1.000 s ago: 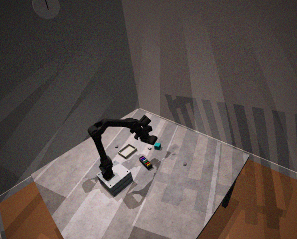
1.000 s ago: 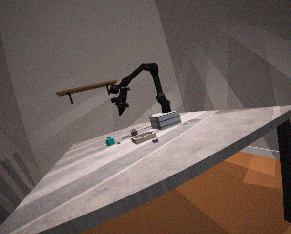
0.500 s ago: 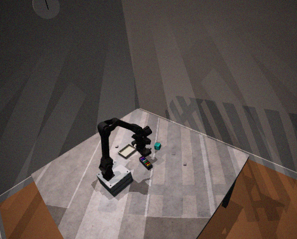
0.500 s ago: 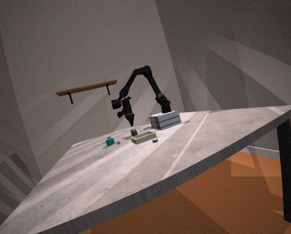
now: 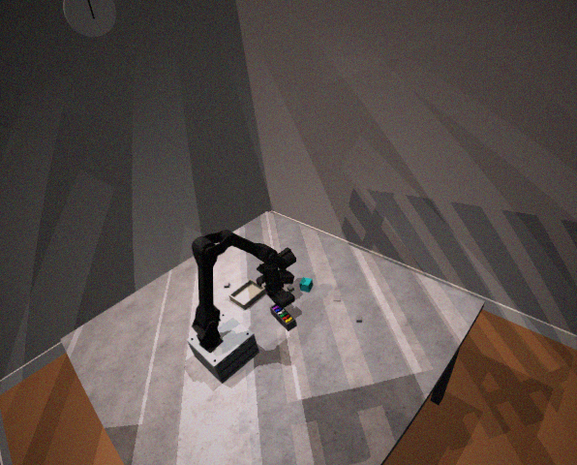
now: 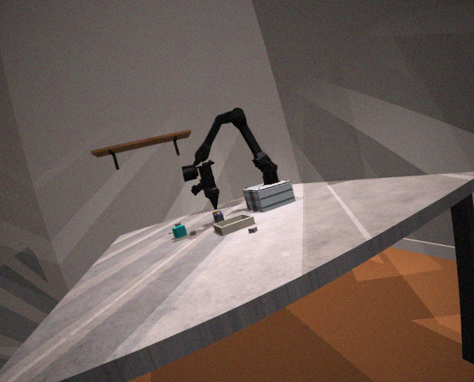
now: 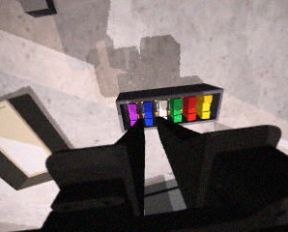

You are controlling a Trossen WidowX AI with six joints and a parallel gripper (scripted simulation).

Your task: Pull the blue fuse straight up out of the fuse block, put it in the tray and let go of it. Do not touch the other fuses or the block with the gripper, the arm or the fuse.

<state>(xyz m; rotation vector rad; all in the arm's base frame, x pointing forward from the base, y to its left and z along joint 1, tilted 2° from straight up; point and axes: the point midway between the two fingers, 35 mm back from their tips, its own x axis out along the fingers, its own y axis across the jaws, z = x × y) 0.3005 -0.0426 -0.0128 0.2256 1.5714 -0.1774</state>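
Right now my gripper tip is 40 mm above the blue fuse. The rest, counted from my gripper tip: white fuse 10 mm behind, 20 mm to the right, 40 mm below; then green fuse 10 mm behind, 30 mm to the right, 40 mm below; then purple fuse 20 mm to the left, 40 mm below.
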